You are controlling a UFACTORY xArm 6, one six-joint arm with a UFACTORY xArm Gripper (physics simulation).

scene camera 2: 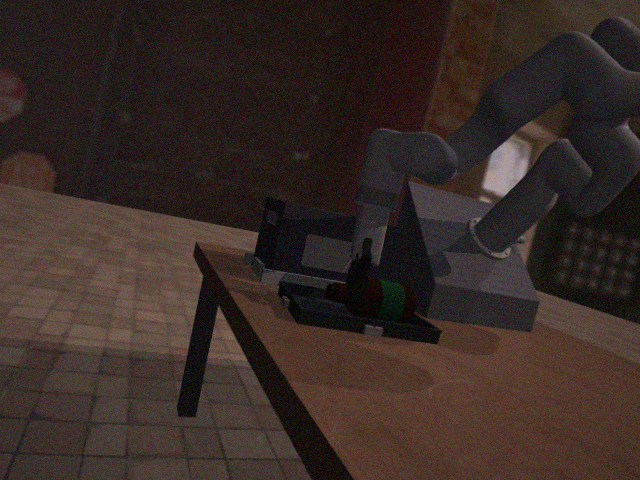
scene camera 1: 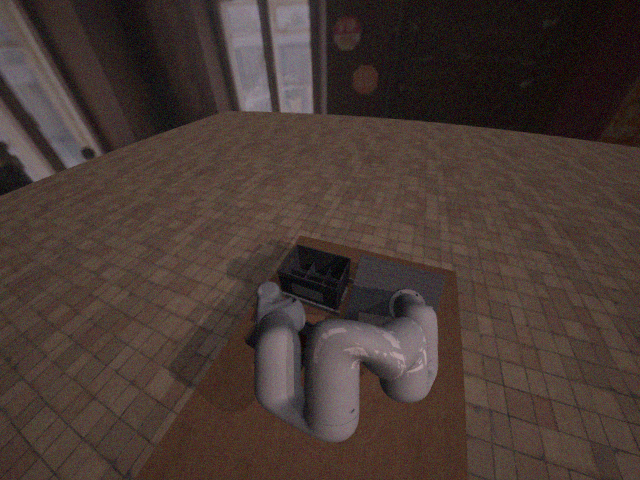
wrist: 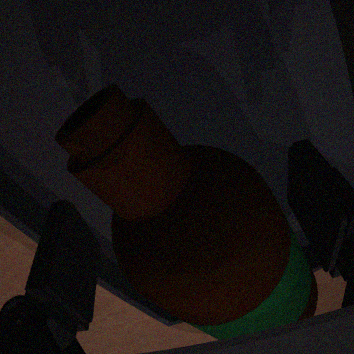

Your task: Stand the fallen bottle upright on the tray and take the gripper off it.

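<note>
The brown bottle with a green label band lies on its side on the dark tray. In the scene camera 2 view its neck points left and its base lies toward the tray's right end. My gripper is open, pointing down over the bottle. In the wrist view one finger is left and one right of the bottle's shoulder and body, with gaps on both sides. The arm hides the bottle and the fingers in the scene camera 1 view.
A dark crate with compartments stands behind the tray. A grey block stands to the crate's right, by the arm's base. The wooden table's edge runs left of the tray in the scene camera 2 view.
</note>
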